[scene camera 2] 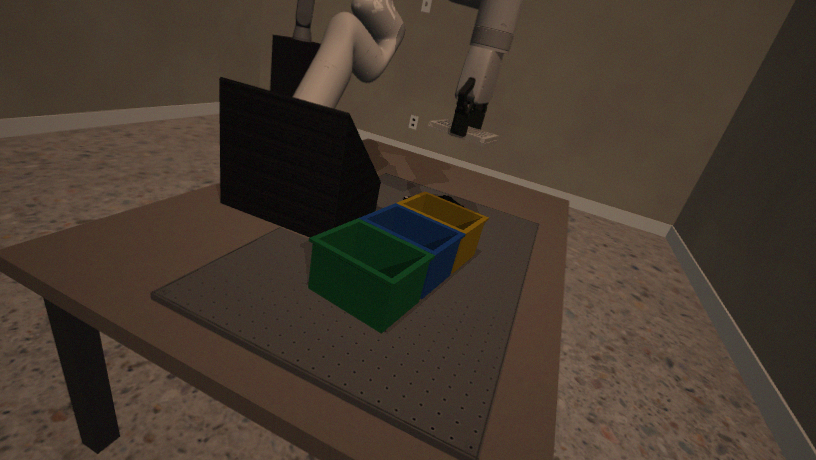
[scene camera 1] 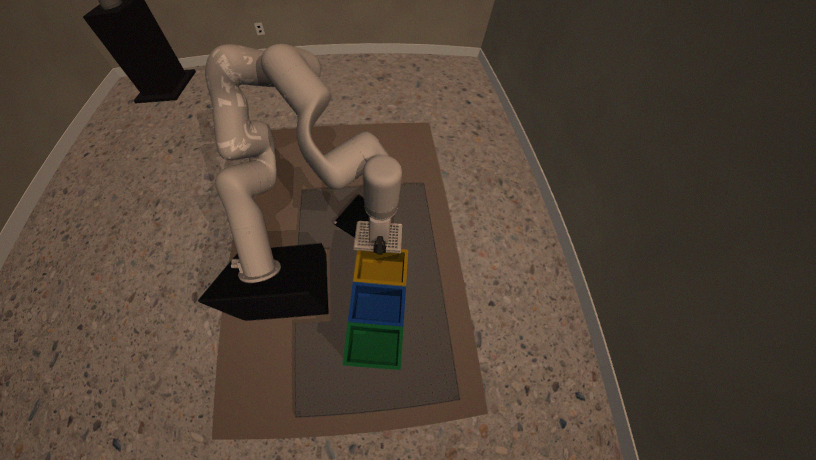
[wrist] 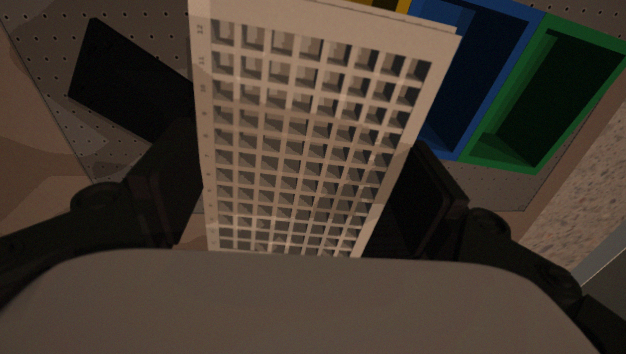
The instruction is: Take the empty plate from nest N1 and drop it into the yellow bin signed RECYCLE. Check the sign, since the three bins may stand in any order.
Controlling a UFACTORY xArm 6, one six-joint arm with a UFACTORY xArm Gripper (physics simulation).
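Frame: origin at the arm's base, x left, y back, z up, level; millimetres.
Seen in the pictures: gripper, between the fingertips: [scene camera 2: 465, 132] [scene camera 1: 380, 236] [wrist: 302, 158]; arm's base, origin of its link: [scene camera 2: 300, 128] [scene camera 1: 260, 271].
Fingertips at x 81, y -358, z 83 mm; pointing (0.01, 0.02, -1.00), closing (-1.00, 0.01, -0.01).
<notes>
Pixels of each thing's top centre, then the offset from my fingertips to it. "pt": a spot on its surface instead.
- empty white plate, centre of its top: [wrist: 300, 178] [scene camera 2: 464, 128] [scene camera 1: 378, 235] dx +0, dy +4, dz +8 mm
- blue bin, centre of its top: [wrist: 443, 85] [scene camera 2: 413, 226] [scene camera 1: 377, 303] dx -149, dy +7, dz -171 mm
- green bin, a spot on its surface: [scene camera 2: 365, 291] pt dx -339, dy -13, dz -212 mm
- flat black object, centre of its top: [wrist: 135, 100] [scene camera 2: 438, 201] [scene camera 1: 358, 214] dx +217, dy +91, dz -249 mm
My gripper [scene camera 1: 379, 246] [scene camera 2: 468, 123] [wrist: 302, 158] is shut on the sides of the empty white plate [scene camera 1: 362, 237] [scene camera 2: 488, 136] [wrist: 327, 104], a grid of open square wells. The plate hangs roughly level, high above the board. In scene camera 1 its near edge appears beside the far rim of the yellow bin [scene camera 1: 381, 268] [scene camera 2: 470, 244] [wrist: 403, 6]. In the wrist view the plate hides most of that bin. No RECYCLE sign can be read on the bin in these views. No N1 marking can be read.
A blue bin [scene camera 1: 377, 304] [scene camera 2: 442, 271] and a green bin [scene camera 1: 374, 345] [scene camera 2: 365, 291] adjoin the yellow one in a row. A flat black object [scene camera 1: 349, 216] [wrist: 130, 80] lies beyond the yellow bin. The arm's large black base [scene camera 1: 285, 297] [scene camera 2: 285, 160] stands beside the row.
</notes>
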